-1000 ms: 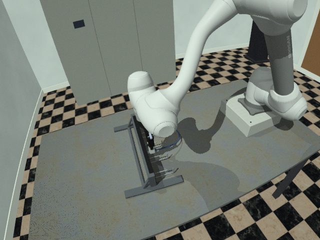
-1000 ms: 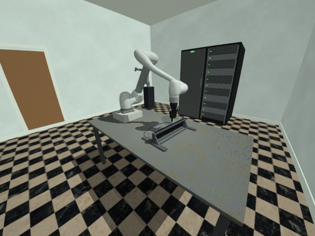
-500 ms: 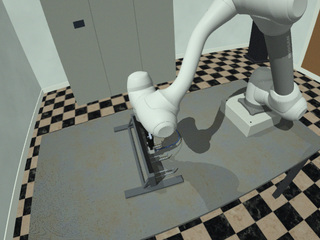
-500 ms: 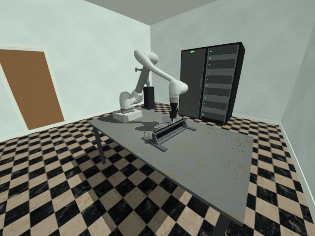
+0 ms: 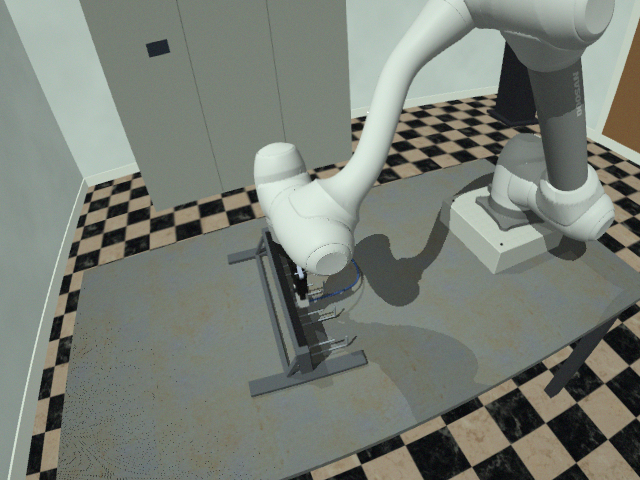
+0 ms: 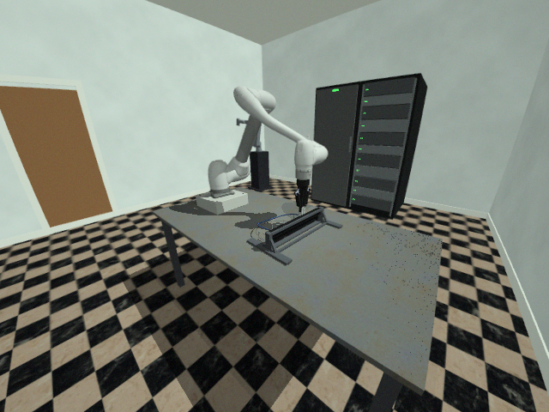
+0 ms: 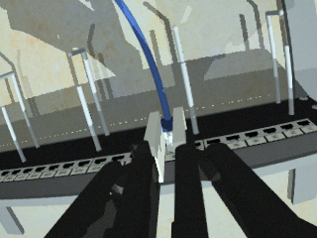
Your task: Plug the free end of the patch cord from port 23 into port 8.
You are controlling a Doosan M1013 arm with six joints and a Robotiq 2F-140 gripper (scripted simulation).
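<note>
Right now the free-end plug is 30 mm below my hand and 10 mm ahead of it.
</note>
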